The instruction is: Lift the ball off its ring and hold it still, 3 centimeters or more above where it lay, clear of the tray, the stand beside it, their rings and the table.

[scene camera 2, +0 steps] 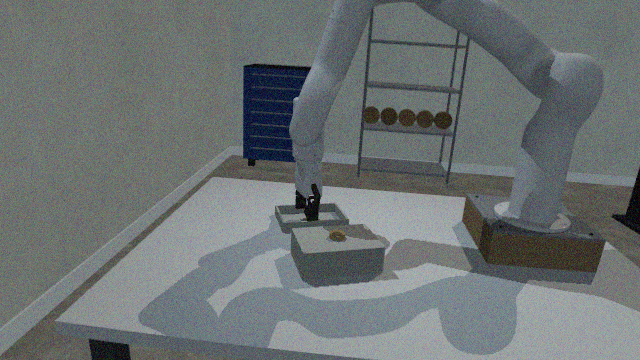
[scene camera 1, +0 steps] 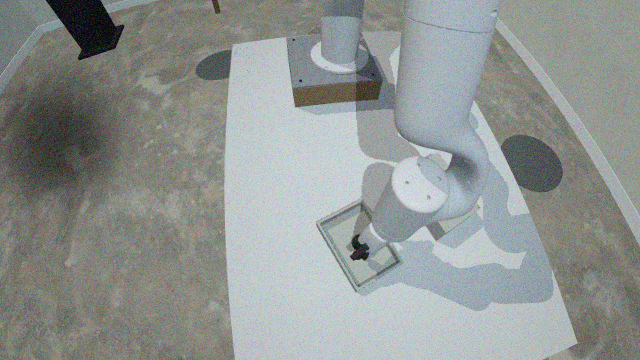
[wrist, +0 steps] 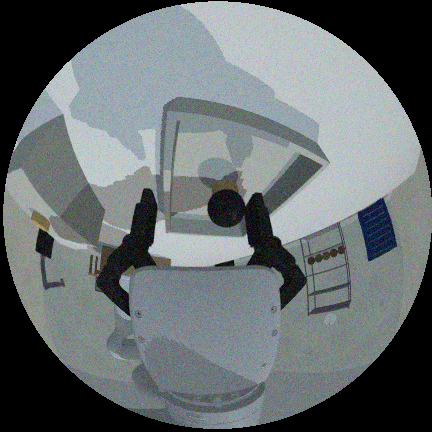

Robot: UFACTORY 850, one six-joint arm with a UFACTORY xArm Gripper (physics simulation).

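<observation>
The black ball (wrist: 226,208) sits on its tan ring (wrist: 225,187) inside the shallow grey tray (scene camera 1: 337,256) (scene camera 2: 286,226) (wrist: 240,114). My gripper (scene camera 1: 358,247) (scene camera 2: 306,210) (wrist: 201,198) is open and low over the tray, its fingers spread on either side of the ball. In the wrist view the ball appears much closer to the right finger than to the left one. Nothing is held. In scene camera 2 a finger hides most or all of the ball; in scene camera 1 the ball and fingers merge into one dark patch.
The grey block-shaped stand (scene camera 2: 340,265) (wrist: 55,165) is beside the tray, with an empty tan ring (scene camera 2: 337,239) (wrist: 40,220) on top. The arm's base block (scene camera 1: 337,94) (scene camera 2: 542,254) is farther back on the white table (scene camera 1: 280,200) (scene camera 2: 165,240). The arm partly covers the stand in scene camera 1.
</observation>
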